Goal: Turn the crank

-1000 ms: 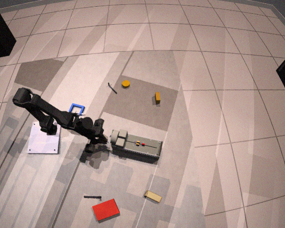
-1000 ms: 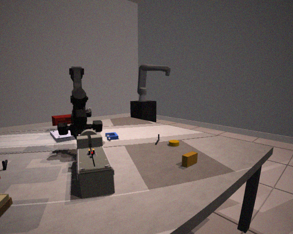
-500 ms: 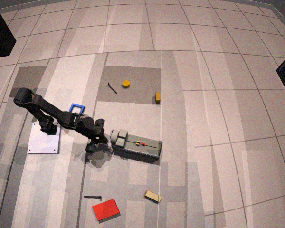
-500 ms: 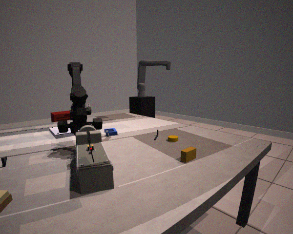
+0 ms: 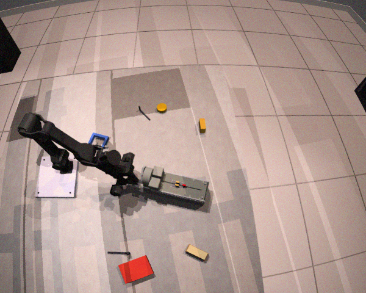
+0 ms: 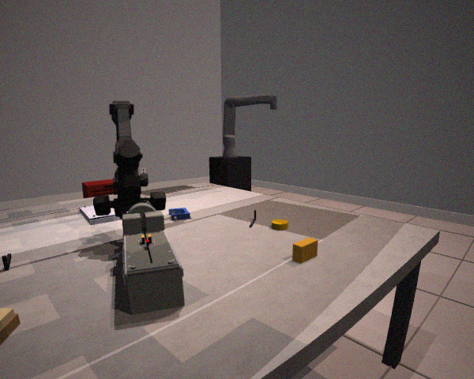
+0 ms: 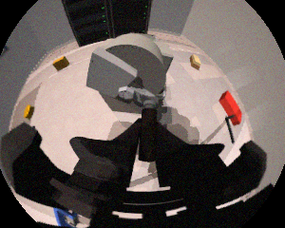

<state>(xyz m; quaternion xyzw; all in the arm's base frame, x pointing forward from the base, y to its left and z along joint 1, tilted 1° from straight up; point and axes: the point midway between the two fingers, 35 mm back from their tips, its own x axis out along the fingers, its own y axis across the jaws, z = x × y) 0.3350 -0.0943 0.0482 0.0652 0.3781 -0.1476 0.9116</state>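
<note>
Right now my gripper tip is 20 mm past the dark crank handle, 10 mm to the right of it and 20 mm below it. Also, from my gripper tip: blue block (200 mm behind, 240 mm to the left, 40 mm below); then red plate (30 mm behind, 360 mm to the right, 30 mm below); then red pointer (190 mm ahead, 40 mm to the right, 30 mm above).
</note>
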